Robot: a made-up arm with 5 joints. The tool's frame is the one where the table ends. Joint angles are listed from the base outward.
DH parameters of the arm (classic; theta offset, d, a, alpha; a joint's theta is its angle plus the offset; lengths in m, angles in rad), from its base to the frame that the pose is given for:
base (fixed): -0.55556 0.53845 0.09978 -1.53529
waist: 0 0.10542 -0.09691 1.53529
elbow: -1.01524 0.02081 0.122 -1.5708
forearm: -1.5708 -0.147 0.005 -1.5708
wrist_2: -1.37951 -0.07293 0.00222 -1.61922
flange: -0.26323 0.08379 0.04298 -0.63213
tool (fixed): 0.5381 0.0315 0 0
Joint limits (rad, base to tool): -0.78..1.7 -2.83..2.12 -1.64..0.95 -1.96..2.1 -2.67..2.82
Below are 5 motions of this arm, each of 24 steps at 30 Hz.
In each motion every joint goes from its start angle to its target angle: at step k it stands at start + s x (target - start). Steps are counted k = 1, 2, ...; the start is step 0. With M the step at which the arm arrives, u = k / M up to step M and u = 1 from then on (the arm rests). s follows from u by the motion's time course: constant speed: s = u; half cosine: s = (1 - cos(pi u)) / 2; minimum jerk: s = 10 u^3 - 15 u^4 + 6 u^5.
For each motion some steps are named. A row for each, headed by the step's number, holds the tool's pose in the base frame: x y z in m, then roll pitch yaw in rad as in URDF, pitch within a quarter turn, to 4 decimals.
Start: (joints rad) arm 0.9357 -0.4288 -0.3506 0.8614 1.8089
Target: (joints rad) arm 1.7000 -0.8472 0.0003 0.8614 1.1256
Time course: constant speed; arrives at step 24
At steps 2, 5, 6, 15, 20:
2: -0.0103 0.1028 0.8446 -0.5696 0.4508 1.7289
5: 0.0291 0.0952 0.8616 -0.4795 0.4118 1.6211
6: 0.0426 0.0922 0.8662 -0.4476 0.4040 1.5858
15: 0.1669 0.0582 0.8806 -0.1474 0.4537 1.2982
20: 0.2334 0.0364 0.8683 0.0124 0.5650 1.1769

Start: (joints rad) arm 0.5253 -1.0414 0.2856 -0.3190 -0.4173
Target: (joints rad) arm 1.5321 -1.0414 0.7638 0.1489 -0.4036
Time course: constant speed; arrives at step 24
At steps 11, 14, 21, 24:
11: 0.1029 -0.0121 0.8362 -1.0258 0.9862 -1.7383
14: 0.1292 -0.0345 0.8443 -1.1223 0.9959 -1.8550
21: 0.1942 -0.0879 0.8463 -1.3652 0.9658 -2.1413
24: 0.2225 -0.1103 0.8398 -1.4617 0.9296 -2.2527

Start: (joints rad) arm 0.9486 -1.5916 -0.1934 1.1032 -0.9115
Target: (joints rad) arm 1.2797 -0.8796 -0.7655 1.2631 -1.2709
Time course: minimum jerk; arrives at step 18
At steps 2, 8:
2: 0.1439 0.2336 0.8169 -1.0878 -0.6191 -1.4794
8: 0.1139 0.1913 0.8534 -1.0797 -0.3996 -1.2428

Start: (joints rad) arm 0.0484 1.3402 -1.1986 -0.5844 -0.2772
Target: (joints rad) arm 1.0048 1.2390 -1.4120 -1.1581 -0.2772
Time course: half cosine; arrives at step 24
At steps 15, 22, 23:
15: 0.0892 0.0452 0.5323 -1.4909 0.5832 0.3982
22: 0.0975 0.0500 0.5251 -1.3937 0.8310 0.3545
23: 0.0978 0.0502 0.5247 -1.3897 0.8424 0.3536

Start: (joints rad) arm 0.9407 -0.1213 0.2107 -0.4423 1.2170
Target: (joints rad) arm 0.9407 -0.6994 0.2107 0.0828 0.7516
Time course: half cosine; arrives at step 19
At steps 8, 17, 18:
8: 0.1132 -0.0116 0.8022 0.4979 0.1629 1.1268
17: 0.1169 0.0282 0.8333 0.1107 0.6228 0.5221
18: 0.1171 0.0299 0.8342 0.0900 0.6336 0.4952

